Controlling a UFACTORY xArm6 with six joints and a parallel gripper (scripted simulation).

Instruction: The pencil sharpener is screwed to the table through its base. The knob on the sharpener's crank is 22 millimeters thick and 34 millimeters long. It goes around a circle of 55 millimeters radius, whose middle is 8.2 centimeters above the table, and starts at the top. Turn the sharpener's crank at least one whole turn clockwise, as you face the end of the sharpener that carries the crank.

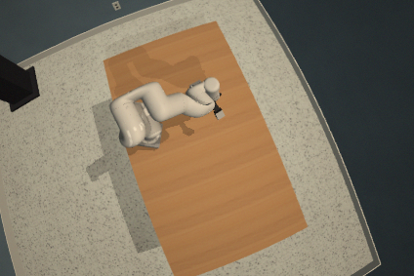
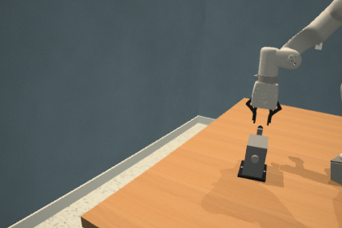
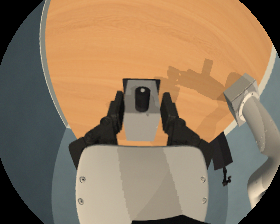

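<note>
My gripper is now 4 cm above the dark crank knob and 2 cm to the right of it.
</note>
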